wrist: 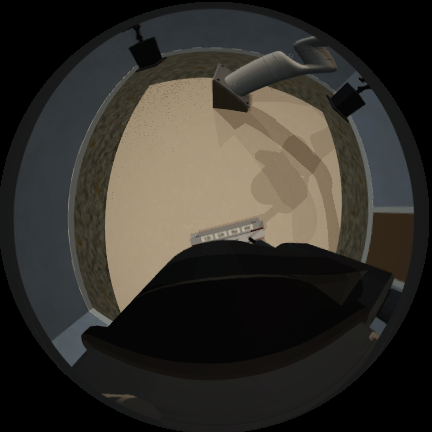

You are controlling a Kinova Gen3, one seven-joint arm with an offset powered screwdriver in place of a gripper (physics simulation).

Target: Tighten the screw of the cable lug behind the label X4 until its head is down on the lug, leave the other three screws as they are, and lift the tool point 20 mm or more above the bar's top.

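Seen in the pictures: hand, tool point: point(249, 238); arm's base, link origin: point(234, 85).
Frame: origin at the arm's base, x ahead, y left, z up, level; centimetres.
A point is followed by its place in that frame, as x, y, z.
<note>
The light grey bar point(195, 237) @(48.1, -0.5, -3.4) lies on the table just above the dark tool body, slightly tilted in the view. It carries a row of white labels point(220, 235) @(46.4, 5.0, -3.3); their print is too small to read surely, so I cannot tell which is X4. My screwdriver point(253, 240) @(45.2, 11.2, 1.6) is a large black shape across the lower view. Its thin dark tip shows at the right part of the bar, close to the right-hand labels. The tool body hides part of the bar's near side. The screws and lugs cannot be made out, nor whether the tip touches anything. The screwdriver has no fingers.
The arm's base point(227, 101) @(5.8, -1.2, -3.8) stands at the table's far edge, with the grey arm point(260, 72) @(3.7, 6.2, 9.6) rising to the right. The arm's shadow falls on the tan table point(165, 175) @(34.3, -13.3, -7.6). Two black box-shaped fixtures point(145, 52) point(346, 101) show at upper left and upper right.
</note>
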